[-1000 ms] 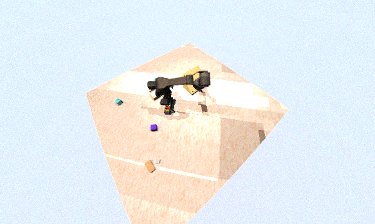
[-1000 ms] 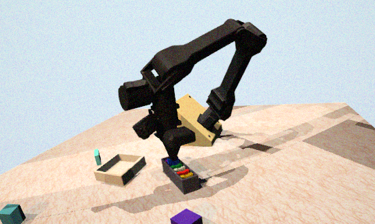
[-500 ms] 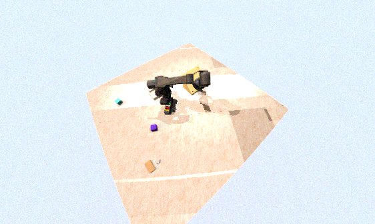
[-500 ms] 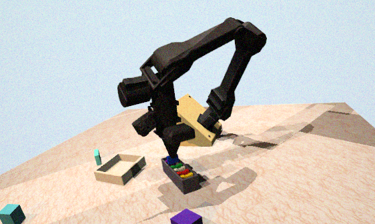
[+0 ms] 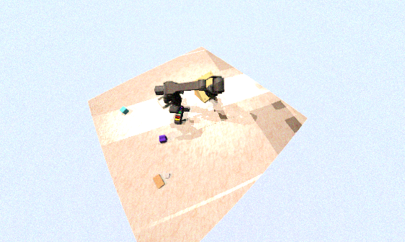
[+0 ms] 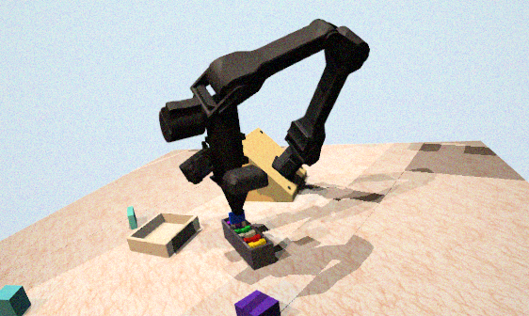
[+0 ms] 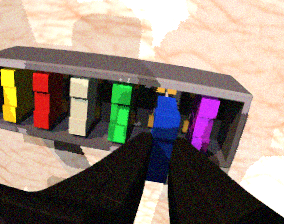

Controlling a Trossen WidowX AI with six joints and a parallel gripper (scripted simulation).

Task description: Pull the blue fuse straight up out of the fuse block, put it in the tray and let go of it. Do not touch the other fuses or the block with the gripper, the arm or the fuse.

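Now: the tan tray 17 cm to the right of my gripper tip and 6 cm below it. Also, from my gripper tip: teal cube (32 cm to the right, 30 cm ahead, 4 cm below); purple cube (22 cm ahead, 9 cm to the left, 4 cm below); blue fuse (1 cm below).
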